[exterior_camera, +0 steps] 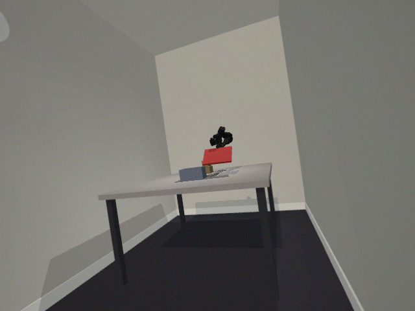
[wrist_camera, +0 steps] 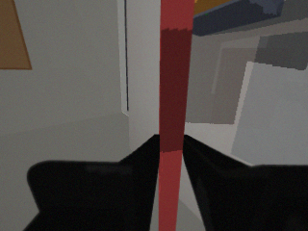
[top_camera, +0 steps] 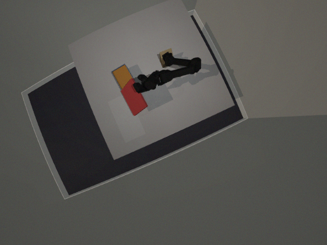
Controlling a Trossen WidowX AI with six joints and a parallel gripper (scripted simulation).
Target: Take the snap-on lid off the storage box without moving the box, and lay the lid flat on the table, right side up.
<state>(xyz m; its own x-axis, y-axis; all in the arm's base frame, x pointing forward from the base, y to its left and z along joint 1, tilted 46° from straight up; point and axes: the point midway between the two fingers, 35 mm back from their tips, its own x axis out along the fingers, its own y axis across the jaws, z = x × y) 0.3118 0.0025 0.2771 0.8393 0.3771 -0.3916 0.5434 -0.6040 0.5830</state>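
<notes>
My gripper tip is 60 mm short of the red lid and 50 mm above it. The rest, counted from my gripper tip: storage box (60 mm ahead, 240 mm to the right, 180 mm below).
</notes>
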